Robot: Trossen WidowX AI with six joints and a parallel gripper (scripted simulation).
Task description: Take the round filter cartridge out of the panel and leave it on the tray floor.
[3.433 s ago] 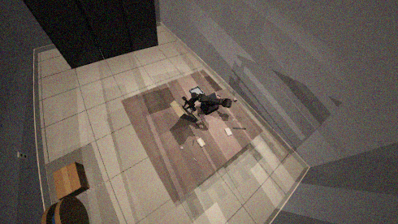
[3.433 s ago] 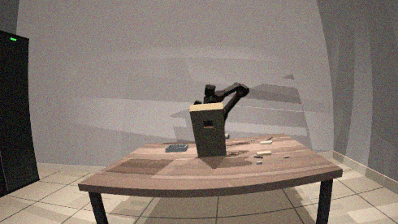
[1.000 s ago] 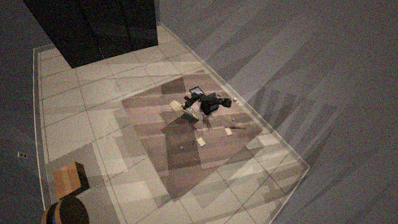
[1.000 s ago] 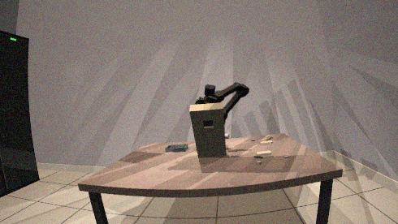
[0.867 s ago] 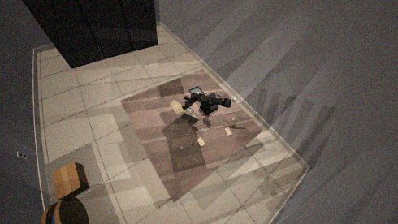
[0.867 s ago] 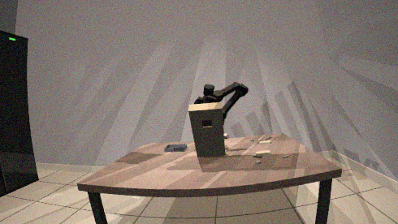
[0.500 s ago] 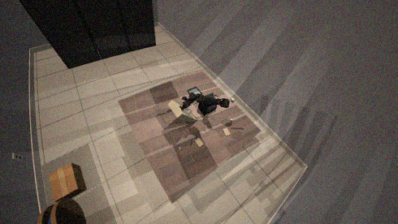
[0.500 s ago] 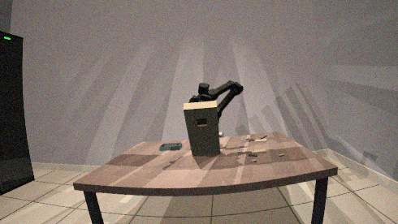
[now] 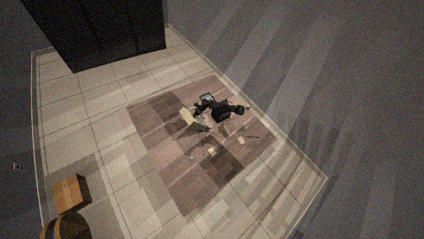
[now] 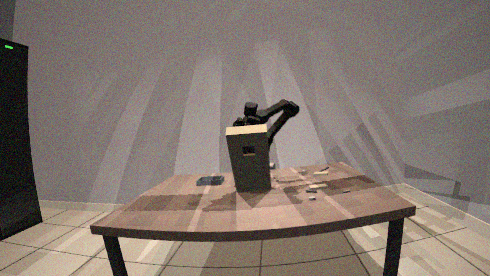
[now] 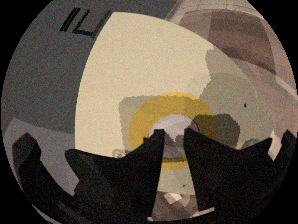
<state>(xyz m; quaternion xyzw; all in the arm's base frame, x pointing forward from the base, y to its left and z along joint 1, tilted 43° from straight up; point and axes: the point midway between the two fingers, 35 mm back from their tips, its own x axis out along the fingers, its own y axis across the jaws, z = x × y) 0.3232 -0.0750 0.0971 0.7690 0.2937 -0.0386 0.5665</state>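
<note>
Now: the service panel box 4 cm behind my gripper tip and 8 cm below it. Also, from my gripper tip: round filter cartridge: 1 cm ahead, 1 cm below; then grey tray: 40 cm behind, 30 cm to the right, 25 cm below.
</note>
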